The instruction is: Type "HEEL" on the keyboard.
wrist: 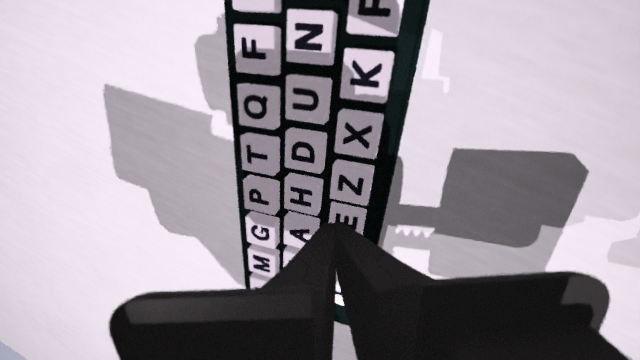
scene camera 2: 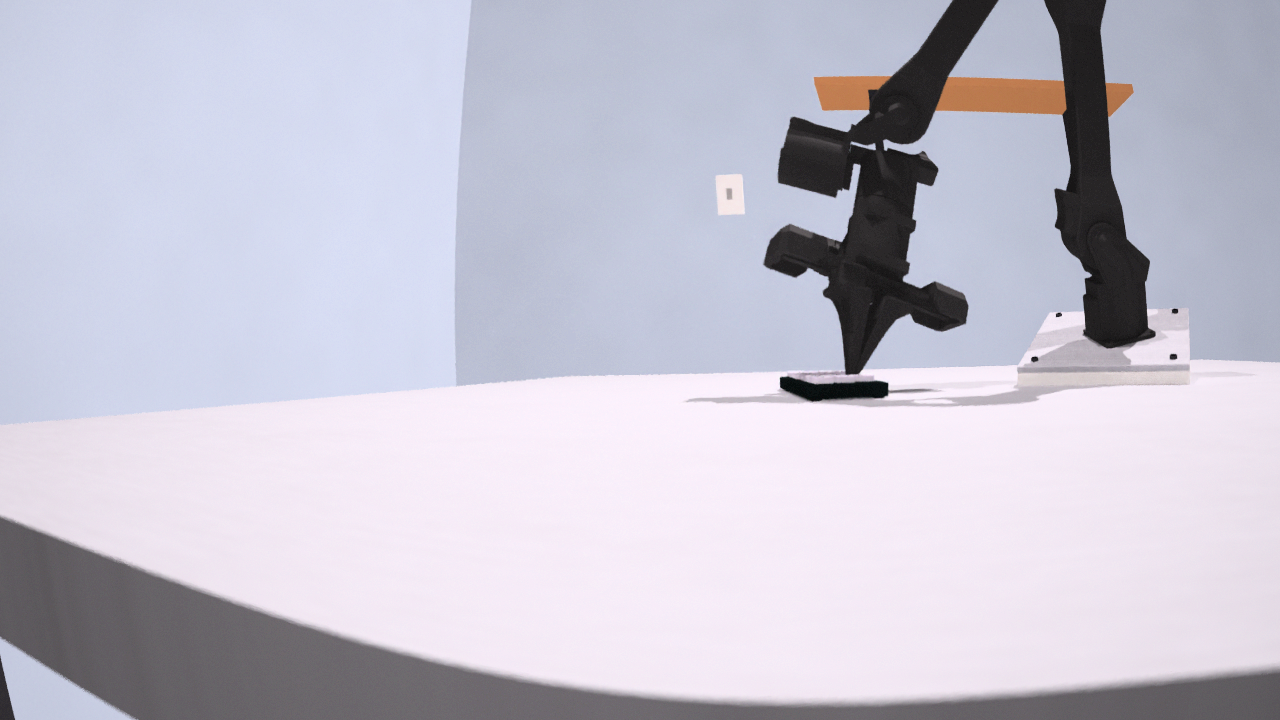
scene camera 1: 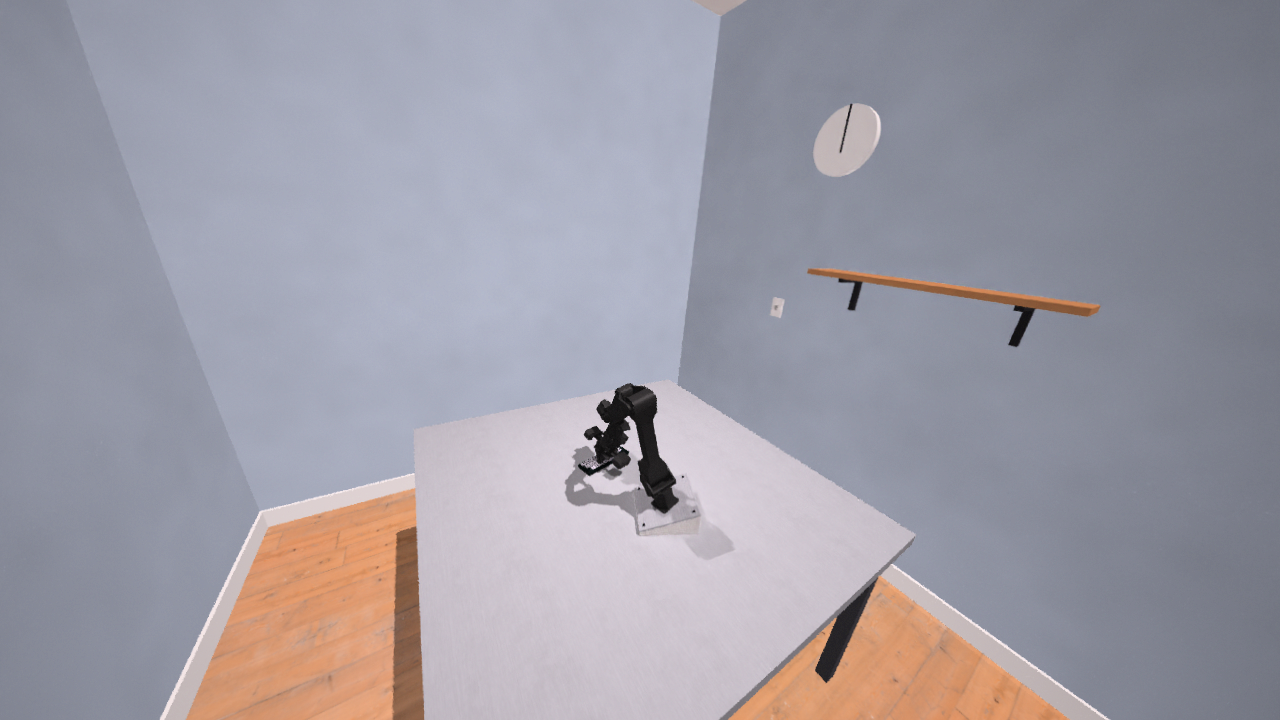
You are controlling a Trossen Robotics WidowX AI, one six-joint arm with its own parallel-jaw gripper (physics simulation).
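Places are measured from the arm's base along level axes (x ahead, y right, z down), in millimetres.
Pixels of known places: gripper, fingertip midpoint: [wrist: 333, 232] [scene camera 2: 851, 377] [scene camera 1: 599, 463]; arm's base at its link origin: [scene camera 2: 1118, 334] [scene camera 1: 665, 502].
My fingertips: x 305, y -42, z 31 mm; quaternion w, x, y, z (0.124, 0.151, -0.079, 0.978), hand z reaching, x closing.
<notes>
Ahead of a thing's pixels: the offset from my fingertips to its top centre. Level surfaces: height alone.
The keyboard {dx +19, dy +37, dz -3 mm} [scene camera 1: 590, 466] [scene camera 2: 832, 391] [wrist: 401, 100] is a dark green slab with three rows of pale lettered keys, lying flat on the table. My gripper [scene camera 1: 601, 459] [scene camera 2: 853, 370] [wrist: 333, 232] is shut and empty, pointing down with its tips at key-top level. In the wrist view the tips overlap the lower left part of the E key {dx -4, dy +7, dz +1 mm} [wrist: 346, 216]; whether they press it I cannot tell. The H key {dx +16, dy +14, dz -3 mm} [wrist: 302, 193] shows in the middle row, up and left of the tips. The L key cannot be made out. My fingers hide several keys at the near end.
The arm's pale base plate [scene camera 1: 669, 521] [scene camera 2: 1103, 373] is on the grey table {dz +15 mm} [scene camera 1: 537, 608] [scene camera 2: 537, 537], beside the keyboard. The wrist view shows neighbouring keys, such as Z {dx -2, dy +25, dz -3 mm} [wrist: 351, 184] and A {dx +14, dy -5, dz -3 mm} [wrist: 300, 233]. A wooden shelf [scene camera 1: 953, 290] [scene camera 2: 993, 94] is on the wall behind.
</notes>
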